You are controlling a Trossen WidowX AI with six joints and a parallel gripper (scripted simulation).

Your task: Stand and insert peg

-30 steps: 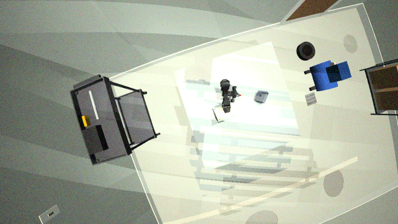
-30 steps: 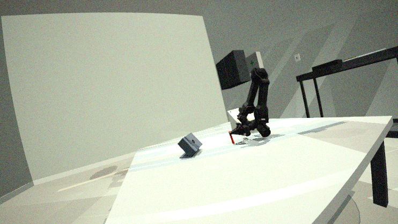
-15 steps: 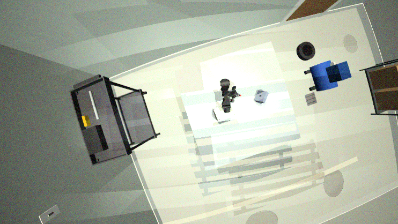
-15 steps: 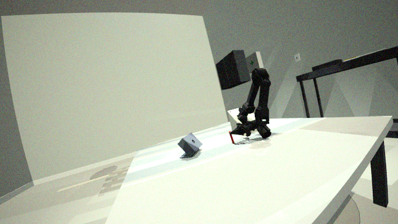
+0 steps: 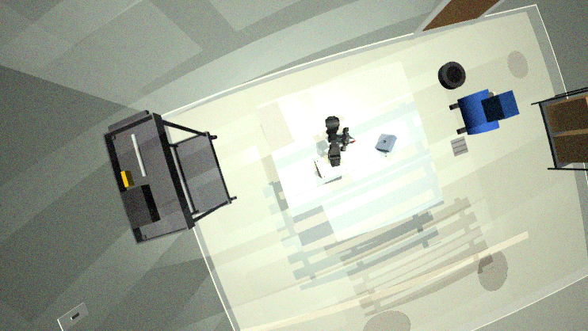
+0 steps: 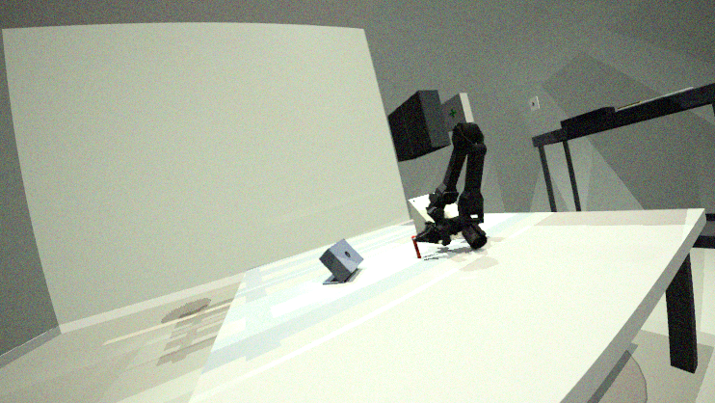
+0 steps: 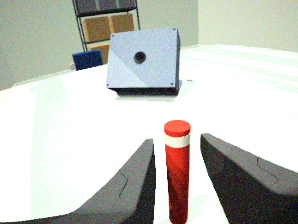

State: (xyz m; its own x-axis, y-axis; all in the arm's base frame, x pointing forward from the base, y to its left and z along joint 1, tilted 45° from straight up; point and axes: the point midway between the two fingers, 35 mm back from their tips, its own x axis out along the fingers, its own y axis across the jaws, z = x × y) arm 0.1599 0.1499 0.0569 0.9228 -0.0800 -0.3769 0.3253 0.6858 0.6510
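My gripper tip is now 1 cm above the red peg. Round my gripper tip: sloped panel: 25 cm ahead, 6 cm to the right, 1 cm below.
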